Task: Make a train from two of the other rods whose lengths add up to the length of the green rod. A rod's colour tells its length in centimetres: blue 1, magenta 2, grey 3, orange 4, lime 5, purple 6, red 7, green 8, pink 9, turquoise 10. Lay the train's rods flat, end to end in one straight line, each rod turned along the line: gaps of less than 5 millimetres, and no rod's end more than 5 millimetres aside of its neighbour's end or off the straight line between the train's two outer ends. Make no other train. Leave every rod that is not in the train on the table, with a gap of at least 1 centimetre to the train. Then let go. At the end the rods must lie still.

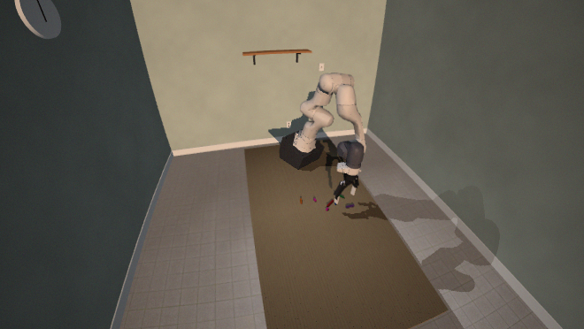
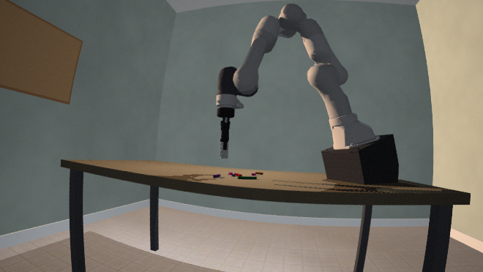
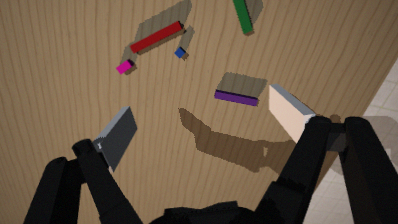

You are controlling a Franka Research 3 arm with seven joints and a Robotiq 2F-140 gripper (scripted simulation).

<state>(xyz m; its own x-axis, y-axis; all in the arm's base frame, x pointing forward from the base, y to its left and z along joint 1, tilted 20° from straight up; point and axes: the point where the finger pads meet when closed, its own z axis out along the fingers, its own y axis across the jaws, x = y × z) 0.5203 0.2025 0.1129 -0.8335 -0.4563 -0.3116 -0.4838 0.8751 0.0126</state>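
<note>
My hand is 9 cm above the blue rod, 4 cm to the left of it and 3 cm past it. Also, from my hand: purple rod: 9 cm below, 5 cm to the left; then red rod: 9 cm below, 8 cm to the right, 4 cm behind; then green rod: 11 cm behind, 9 cm below.
</note>
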